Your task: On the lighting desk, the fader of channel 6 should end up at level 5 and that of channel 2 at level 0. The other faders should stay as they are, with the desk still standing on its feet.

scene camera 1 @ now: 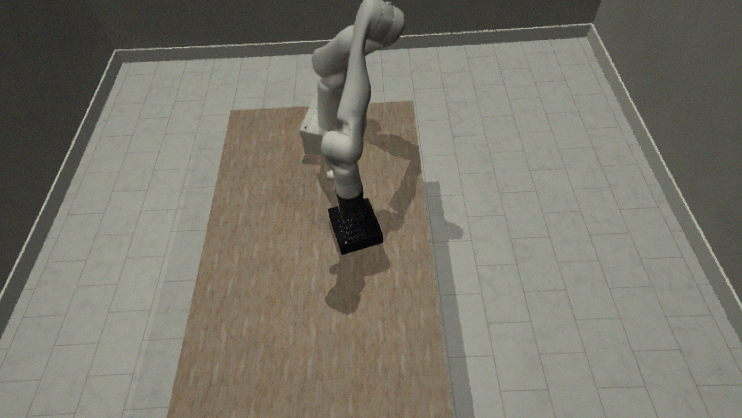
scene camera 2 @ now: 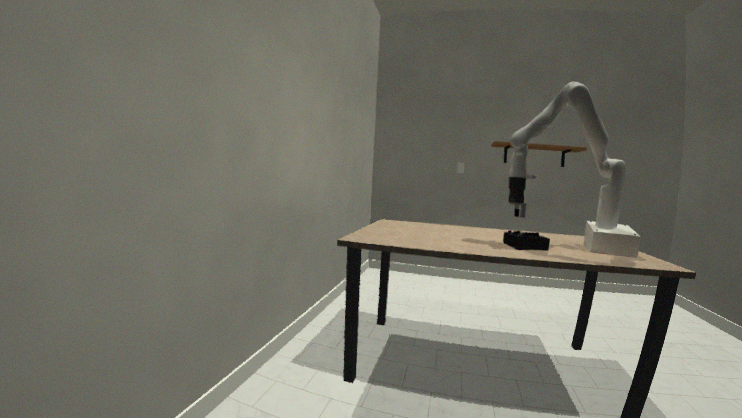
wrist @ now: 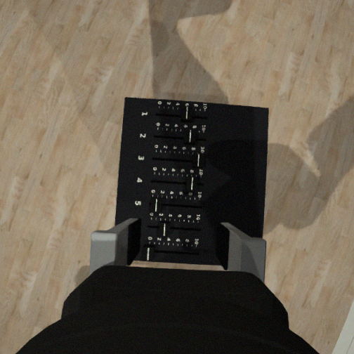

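Where they show: gripper, fingertip midpoint: [scene camera 1: 352, 217] [scene camera 2: 519, 217]; arm's base, origin of the base link: [scene camera 1: 330, 122] [scene camera 2: 604, 227].
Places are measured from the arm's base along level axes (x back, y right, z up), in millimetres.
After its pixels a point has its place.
The black lighting desk [scene camera 1: 368, 231] {x -473, y -55, z -60 mm} [scene camera 2: 527, 241] {x -447, y -94, z -75 mm} [wrist: 245, 130] stands flat on the table. In the wrist view, channel 2's fader [wrist: 190, 136] is near level 7, and channel 6's fader [wrist: 164, 229] is between 2 and 3. The faders of channel 1 [wrist: 187, 114], channel 3 [wrist: 198, 160], channel 4 [wrist: 191, 183] and channel 5 [wrist: 156, 205] stand near 6, 9 to 10, 8 and 1. The lowest fader [wrist: 149, 253] is near 0. My gripper [scene camera 2: 519, 213] {x -464, y -10, z 23 mm} [wrist: 178, 236] is open and empty above the desk; its left finger hides the lower channel labels.
The wooden table [scene camera 1: 280, 311] {x -668, y 261, z -114 mm} [scene camera 2: 425, 237] {x -894, y 66, z -114 mm} carries the arm's white base [scene camera 2: 611, 241] {x -32, y -103, z -53 mm}, behind the desk in scene camera 1's view. A wall shelf [scene camera 2: 545, 147] hangs on the far wall. The arm casts shadows on the desk and the table.
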